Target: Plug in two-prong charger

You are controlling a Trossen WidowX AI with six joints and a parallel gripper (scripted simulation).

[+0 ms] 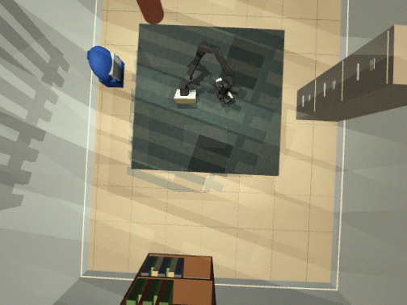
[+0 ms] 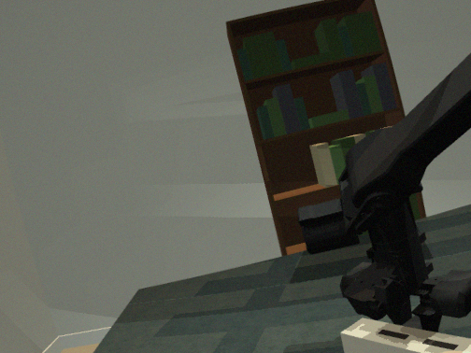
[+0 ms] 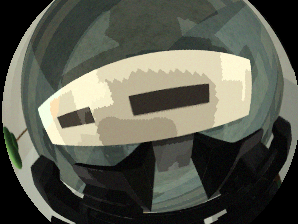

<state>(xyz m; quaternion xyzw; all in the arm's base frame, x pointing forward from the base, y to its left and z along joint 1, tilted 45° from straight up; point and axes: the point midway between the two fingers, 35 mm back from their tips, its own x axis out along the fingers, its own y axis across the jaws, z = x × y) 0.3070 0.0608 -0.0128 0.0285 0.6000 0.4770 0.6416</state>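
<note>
My gripper tip is now 10 mm to the right of the dark charger, 10 mm below it and 10 mm short of it.
</note>
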